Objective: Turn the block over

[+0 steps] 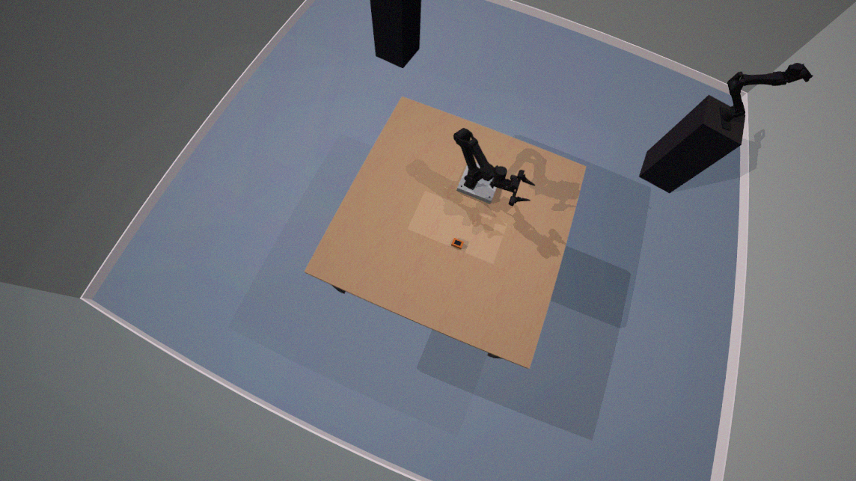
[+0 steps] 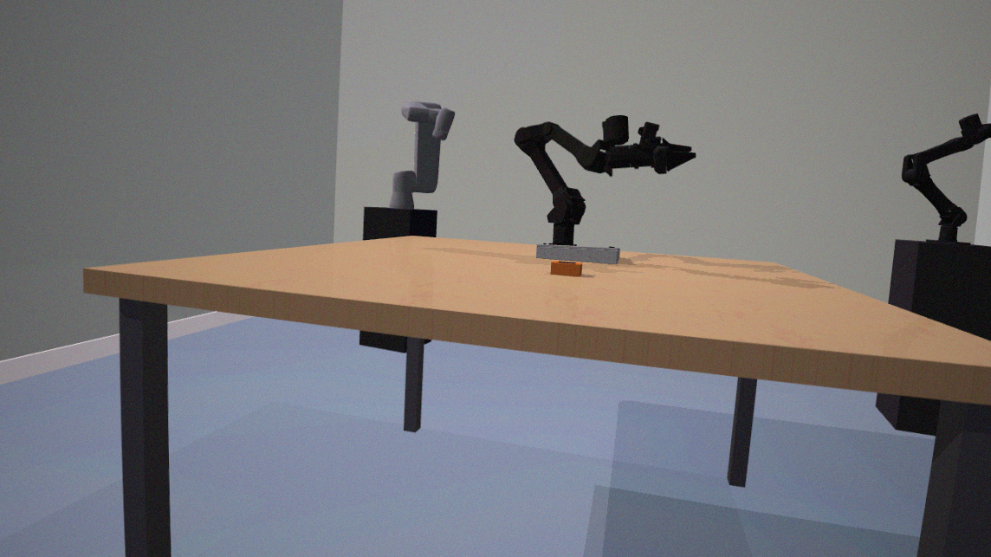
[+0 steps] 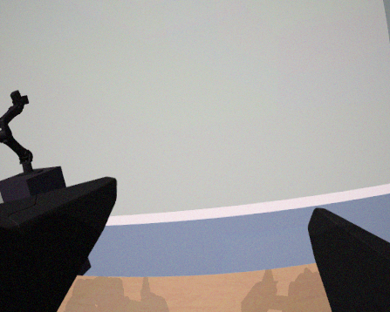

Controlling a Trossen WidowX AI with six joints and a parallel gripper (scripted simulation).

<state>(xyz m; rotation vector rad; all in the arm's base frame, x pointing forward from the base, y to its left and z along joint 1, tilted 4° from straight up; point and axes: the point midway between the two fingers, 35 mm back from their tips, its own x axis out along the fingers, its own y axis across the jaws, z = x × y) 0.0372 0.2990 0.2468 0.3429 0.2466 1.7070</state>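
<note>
Now: gripper tip 340 mm short of the block, 220 mm to the left of it and 280 mm above it.
</note>
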